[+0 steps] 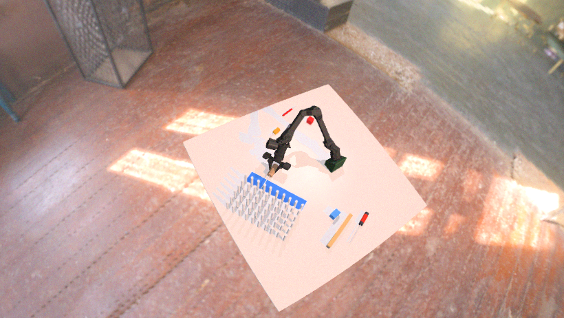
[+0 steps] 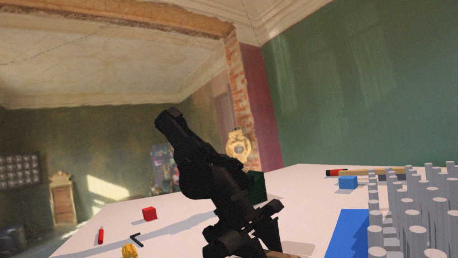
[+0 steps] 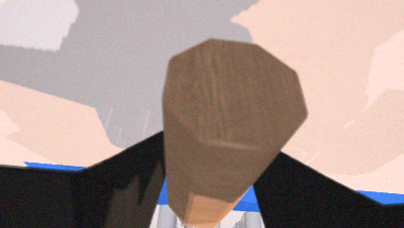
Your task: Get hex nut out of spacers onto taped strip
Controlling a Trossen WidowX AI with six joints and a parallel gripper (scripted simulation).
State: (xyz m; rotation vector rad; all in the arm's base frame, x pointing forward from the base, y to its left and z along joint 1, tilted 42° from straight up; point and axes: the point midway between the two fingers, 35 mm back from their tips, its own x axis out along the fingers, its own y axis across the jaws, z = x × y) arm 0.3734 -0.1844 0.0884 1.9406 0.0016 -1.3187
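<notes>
Right now my gripper tip is 470 mm to the right of the blue block, 140 mm past it and 10 mm below it. From my gripper tip the other things lie so: yellow piece: 240 mm to the right, 210 mm behind, 10 mm above; then allen key: 330 mm behind, 230 mm to the right, 10 mm below; then blue taped strip: 120 mm to the left, 60 mm ahead, 10 mm below.
</notes>
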